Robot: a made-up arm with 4 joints.
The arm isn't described. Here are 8 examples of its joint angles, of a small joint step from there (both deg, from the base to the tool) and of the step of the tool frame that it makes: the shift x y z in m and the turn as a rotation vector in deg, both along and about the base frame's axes.
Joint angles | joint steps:
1: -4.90 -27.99 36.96 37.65 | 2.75 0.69 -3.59 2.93
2: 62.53 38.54 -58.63 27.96 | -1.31 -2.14 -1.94 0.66
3: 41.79 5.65 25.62 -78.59 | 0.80 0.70 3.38 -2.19
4: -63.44 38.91 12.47 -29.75 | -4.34 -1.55 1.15 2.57
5: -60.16 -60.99 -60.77 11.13 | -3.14 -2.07 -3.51 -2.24
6: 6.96 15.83 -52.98 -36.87 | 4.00 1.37 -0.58 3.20
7: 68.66 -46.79 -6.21 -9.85 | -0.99 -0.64 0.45 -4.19
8: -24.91 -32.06 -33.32 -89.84 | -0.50 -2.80 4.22 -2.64
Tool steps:
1: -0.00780 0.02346 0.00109 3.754 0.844 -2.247
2: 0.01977 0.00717 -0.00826 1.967 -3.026 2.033
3: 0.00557 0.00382 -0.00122 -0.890 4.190 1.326
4: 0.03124 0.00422 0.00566 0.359 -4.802 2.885
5: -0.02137 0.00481 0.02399 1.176 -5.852 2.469
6: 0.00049 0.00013 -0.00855 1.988 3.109 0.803
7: 0.02177 -0.00859 -0.00669 -0.733 -3.960 2.862
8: 0.00282 0.01315 0.01216 -4.398 1.576 -0.372
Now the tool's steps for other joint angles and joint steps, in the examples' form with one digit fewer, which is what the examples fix.
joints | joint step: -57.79 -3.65 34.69 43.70 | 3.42 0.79 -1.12 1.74
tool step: -0.0177 0.0117 -0.0044 2.32 2.52 0.18
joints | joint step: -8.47 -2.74 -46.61 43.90 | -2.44 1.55 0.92 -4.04
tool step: 0.0108 -0.0263 0.0058 -2.16 -1.93 -4.76
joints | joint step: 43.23 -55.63 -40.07 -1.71 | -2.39 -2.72 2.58 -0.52
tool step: 0.0020 0.0018 -0.0021 -0.14 -1.36 3.37
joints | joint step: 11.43 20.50 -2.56 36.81 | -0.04 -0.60 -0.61 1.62
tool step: 0.0055 0.0068 -0.0007 1.44 -1.05 0.33
